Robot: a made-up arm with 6 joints. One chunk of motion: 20 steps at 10 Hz.
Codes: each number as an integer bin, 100 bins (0 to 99) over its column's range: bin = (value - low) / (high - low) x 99, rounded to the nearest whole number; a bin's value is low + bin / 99 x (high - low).
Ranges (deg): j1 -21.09..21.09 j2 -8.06..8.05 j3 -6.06..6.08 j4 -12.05..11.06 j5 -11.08..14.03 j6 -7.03..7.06
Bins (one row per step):
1: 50 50 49 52 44 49
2: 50 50 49 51 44 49
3: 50 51 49 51 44 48
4: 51 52 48 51 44 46
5: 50 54 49 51 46 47
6: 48 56 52 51 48 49
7: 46 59 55 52 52 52
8: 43 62 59 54 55 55
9: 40 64 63 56 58 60
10: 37 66 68 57 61 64
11: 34 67 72 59 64 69
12: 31 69 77 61 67 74
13: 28 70 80 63 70 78
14: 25 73 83 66 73 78
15: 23 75 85 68 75 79
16: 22 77 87 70 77 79
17: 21 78 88 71 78 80
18: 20 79 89 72 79 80
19: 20 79 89 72 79 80
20: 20 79 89 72 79 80
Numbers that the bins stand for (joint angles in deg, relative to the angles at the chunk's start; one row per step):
1: 0.21 0.08 -0.05 0.09 0.08 -0.06
2: 0.21 0.08 -0.05 -0.14 0.08 -0.06
3: 0.21 0.24 -0.05 -0.14 0.08 -0.20
4: 0.64 0.40 -0.17 -0.14 0.08 -0.48
5: 0.21 0.73 -0.05 -0.14 0.59 -0.34
6: -0.64 1.05 0.32 -0.14 1.09 -0.06
7: -1.49 1.54 0.68 0.09 2.11 0.37
8: -2.77 2.03 1.17 0.56 2.87 0.80
9: -4.05 2.35 1.67 1.02 3.63 1.51
10: -5.33 2.68 2.28 1.26 4.39 2.08
11: -6.60 2.84 2.77 1.72 5.15 2.79
12: -7.88 3.17 3.38 2.19 5.91 3.50
13: -9.16 3.33 3.75 2.66 6.67 4.07
14: -10.44 3.82 4.12 3.36 7.44 4.07
15: -11.29 4.14 4.36 3.82 7.94 4.21
16: -11.72 4.47 4.61 4.29 8.45 4.21
17: -12.14 4.63 4.73 4.52 8.70 4.36
18: -12.57 4.80 4.85 4.76 8.96 4.36
19: -12.57 4.80 4.85 4.76 8.96 4.36
20: -12.57 4.80 4.85 4.76 8.96 4.36

